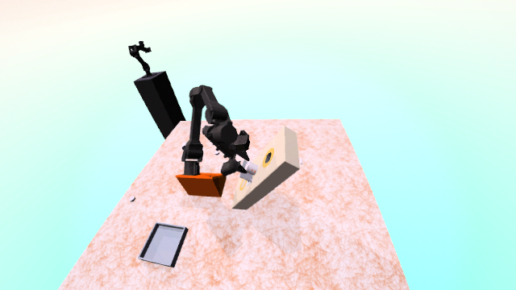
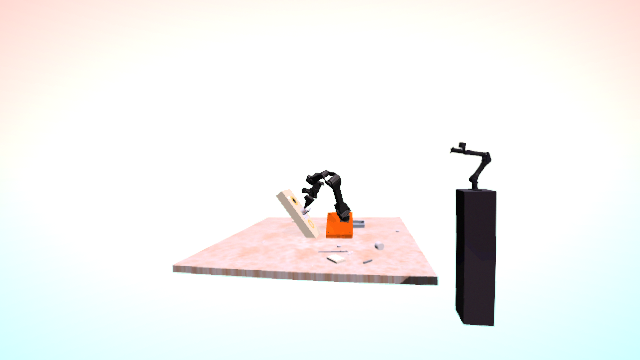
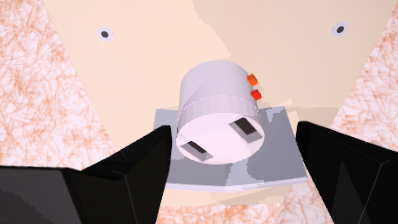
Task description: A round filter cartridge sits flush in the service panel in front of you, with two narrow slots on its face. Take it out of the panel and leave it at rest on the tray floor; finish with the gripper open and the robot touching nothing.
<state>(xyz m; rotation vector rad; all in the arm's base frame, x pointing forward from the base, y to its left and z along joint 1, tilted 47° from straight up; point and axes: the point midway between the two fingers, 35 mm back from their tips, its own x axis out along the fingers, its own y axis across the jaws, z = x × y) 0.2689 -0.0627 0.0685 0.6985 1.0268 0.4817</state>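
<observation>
Right now my gripper tip is 10 mm short of the round white filter cartridge, 10 mm to the right of it and 20 mm above it. The rest, counted from my gripper tip: grey tray: 320 mm behind, 290 mm to the right, 190 mm below; beige service panel: 50 mm ahead, 10 mm to the left, 30 mm below.
</observation>
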